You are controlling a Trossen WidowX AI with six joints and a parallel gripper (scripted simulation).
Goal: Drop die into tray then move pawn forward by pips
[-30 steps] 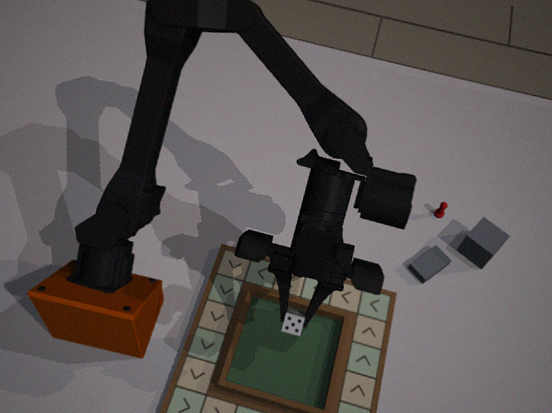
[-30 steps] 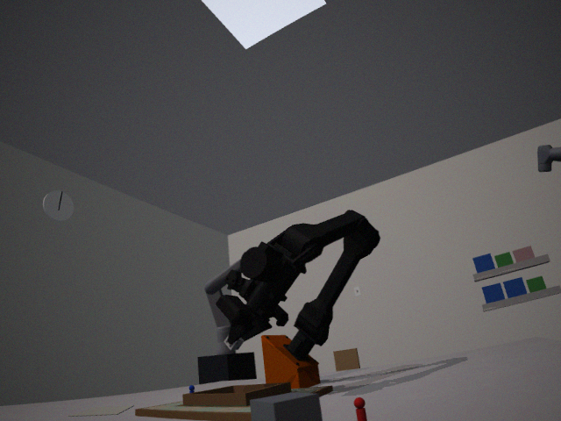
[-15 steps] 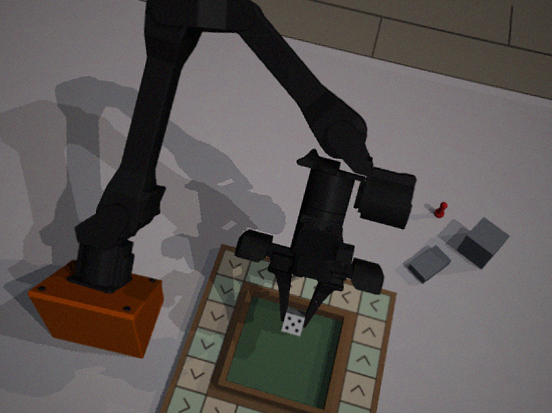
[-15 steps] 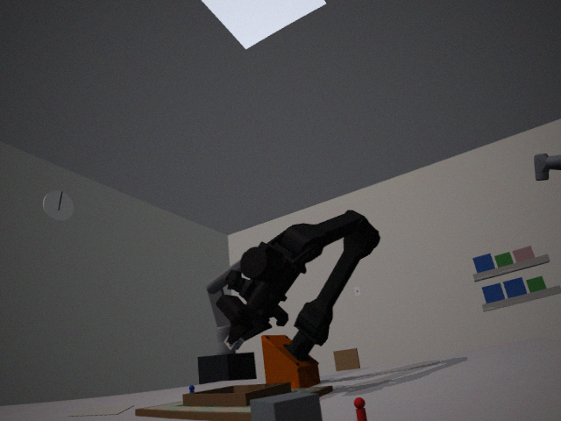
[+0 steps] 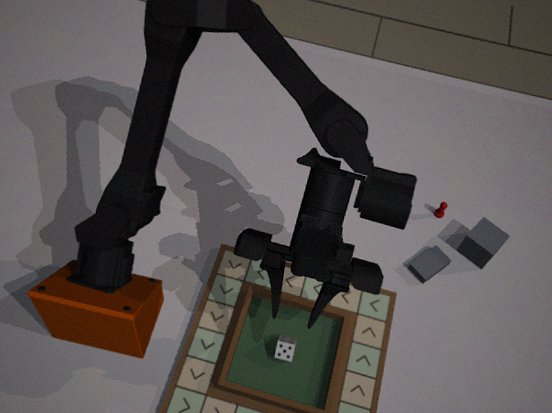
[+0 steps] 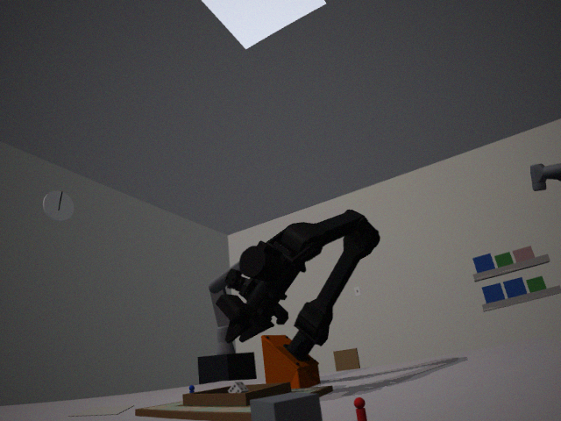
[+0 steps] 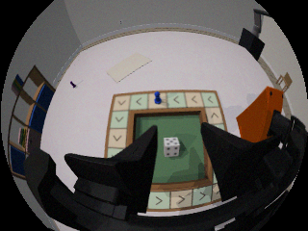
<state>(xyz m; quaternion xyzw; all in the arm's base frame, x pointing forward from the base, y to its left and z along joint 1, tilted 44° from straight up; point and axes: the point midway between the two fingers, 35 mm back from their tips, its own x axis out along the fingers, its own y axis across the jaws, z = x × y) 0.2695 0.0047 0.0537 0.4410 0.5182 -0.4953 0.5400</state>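
Now: the blue pawn 110 mm to the right of my gripper tip, 100 mm below it and 30 mm ahead of it. Round my gripper tip: green dice tray: 120 mm below; then white die: 70 mm below; then flat grey block: 230 mm to the left, 180 mm ahead, 120 mm below.
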